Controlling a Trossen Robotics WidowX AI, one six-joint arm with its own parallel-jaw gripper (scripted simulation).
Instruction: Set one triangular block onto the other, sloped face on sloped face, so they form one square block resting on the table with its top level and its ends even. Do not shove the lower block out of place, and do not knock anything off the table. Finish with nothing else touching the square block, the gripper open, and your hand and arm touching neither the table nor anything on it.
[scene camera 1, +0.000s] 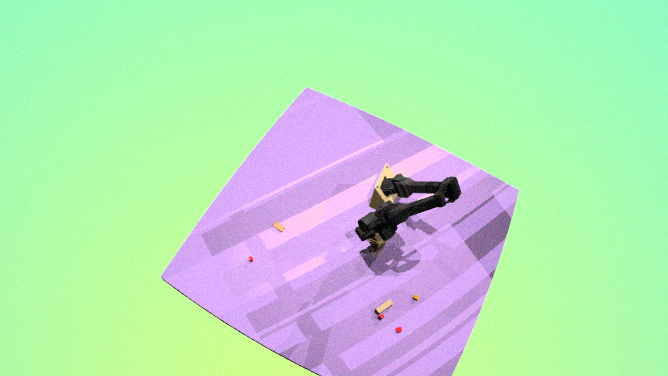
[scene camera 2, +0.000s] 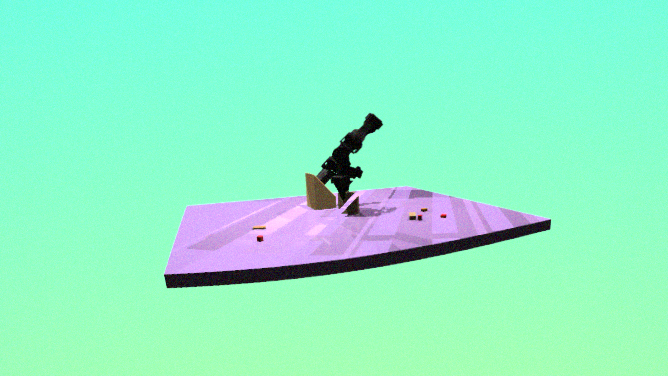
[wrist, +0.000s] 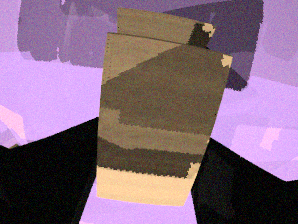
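I see a tan triangular block (wrist: 178, 29). There is also a tan triangular block (wrist: 159, 102), and my gripper (wrist: 148, 130) carries it.
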